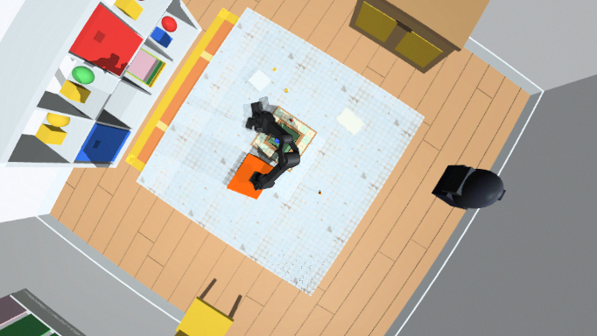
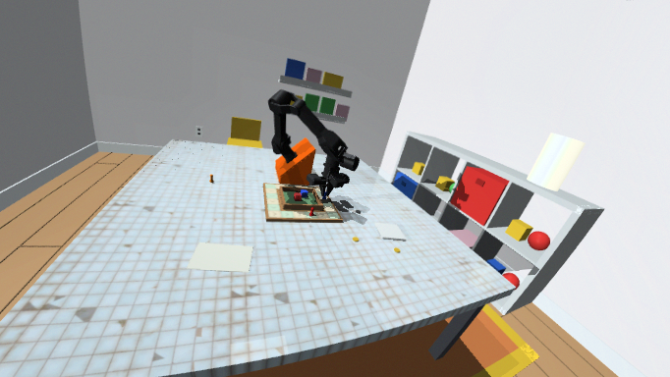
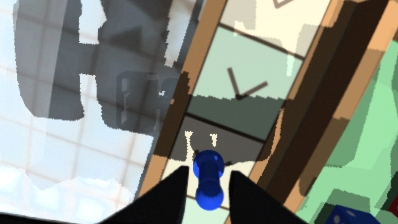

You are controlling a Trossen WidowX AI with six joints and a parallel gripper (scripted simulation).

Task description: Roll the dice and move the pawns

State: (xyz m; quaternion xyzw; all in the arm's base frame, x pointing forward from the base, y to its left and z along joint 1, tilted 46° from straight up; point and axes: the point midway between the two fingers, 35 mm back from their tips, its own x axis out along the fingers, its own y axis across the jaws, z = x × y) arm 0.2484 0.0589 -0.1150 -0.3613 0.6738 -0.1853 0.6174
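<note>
My gripper tip is right at the blue pawn. The rest, counted from my gripper tip: blue die (1 cm behind, 9 cm to the right); then red die (2 cm ahead, 12 cm to the right); then dark disc (8 cm ahead, 13 cm to the left, 2 cm below).
</note>
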